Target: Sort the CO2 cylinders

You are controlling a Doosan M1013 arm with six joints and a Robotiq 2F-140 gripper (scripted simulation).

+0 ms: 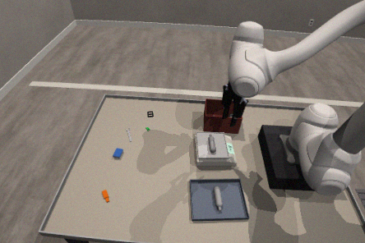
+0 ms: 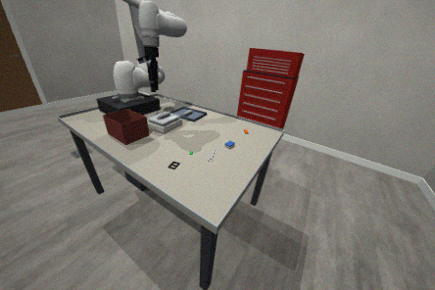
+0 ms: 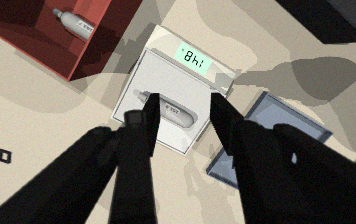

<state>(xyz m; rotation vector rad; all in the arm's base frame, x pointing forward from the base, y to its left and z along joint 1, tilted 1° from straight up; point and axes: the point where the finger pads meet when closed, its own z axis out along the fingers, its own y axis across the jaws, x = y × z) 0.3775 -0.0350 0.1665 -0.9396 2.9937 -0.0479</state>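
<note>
The scale plate lies 20 cm below my hand and 6 cm ahead of it. The rest, counted from my hand: blue-grey tray 27 cm to the left, 25 cm below, 3 cm ahead; red scrap bin 22 cm to the right, 22 cm below, 1 cm behind; white scale 22 cm below, 5 cm ahead.
</note>
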